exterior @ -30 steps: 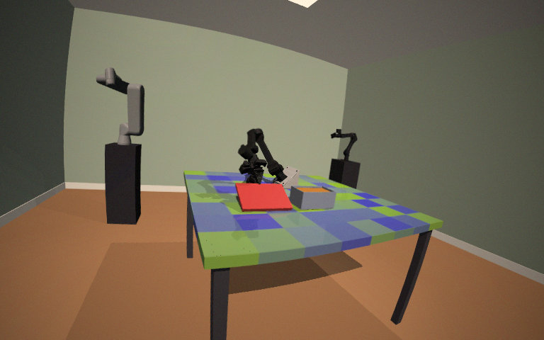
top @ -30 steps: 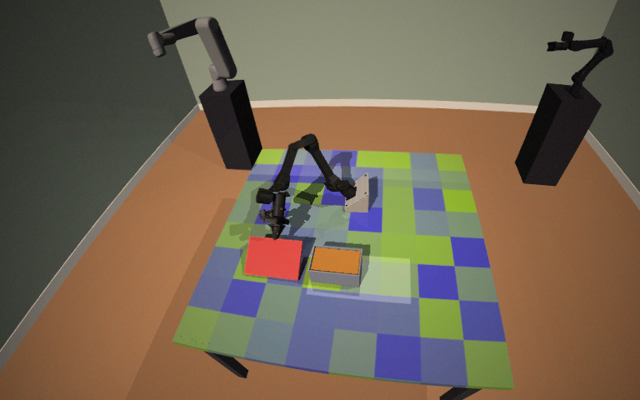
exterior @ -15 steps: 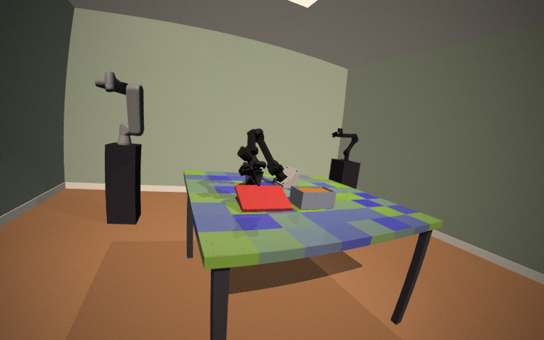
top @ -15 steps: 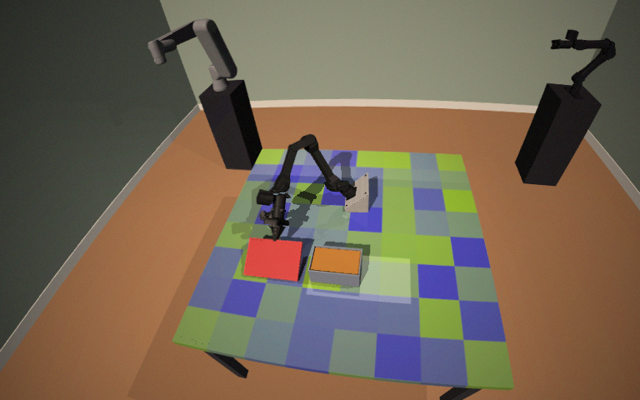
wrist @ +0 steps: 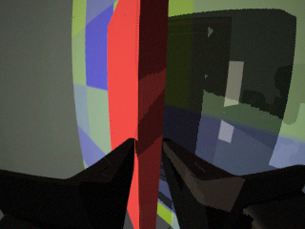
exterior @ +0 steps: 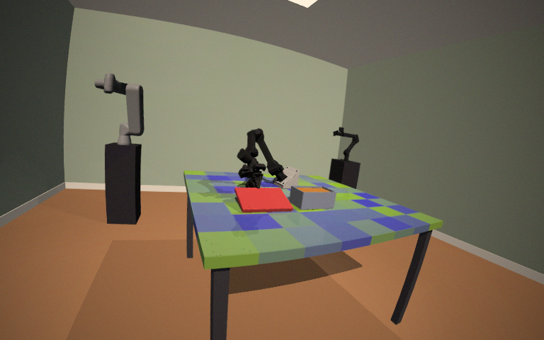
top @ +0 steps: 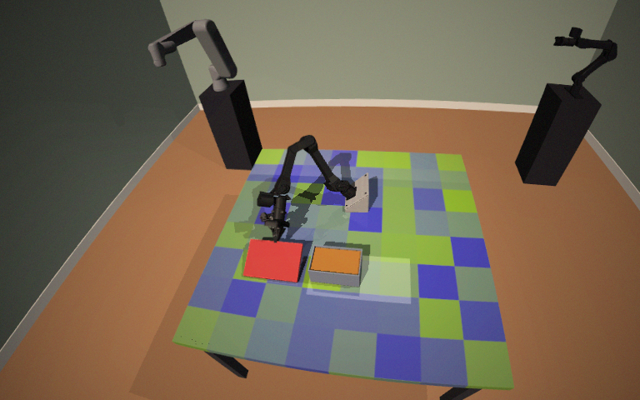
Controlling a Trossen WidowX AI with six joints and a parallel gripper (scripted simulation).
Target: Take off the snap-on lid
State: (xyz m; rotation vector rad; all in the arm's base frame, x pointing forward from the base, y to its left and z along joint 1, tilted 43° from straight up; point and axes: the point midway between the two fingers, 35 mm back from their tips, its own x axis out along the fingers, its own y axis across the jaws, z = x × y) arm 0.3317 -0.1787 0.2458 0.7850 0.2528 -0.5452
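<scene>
Right now the red lid is 8 cm ahead of my gripper tip and 2 cm below it. Round my gripper tip: grey storage box: 29 cm to the left, 7 cm ahead, 2 cm below.
</scene>
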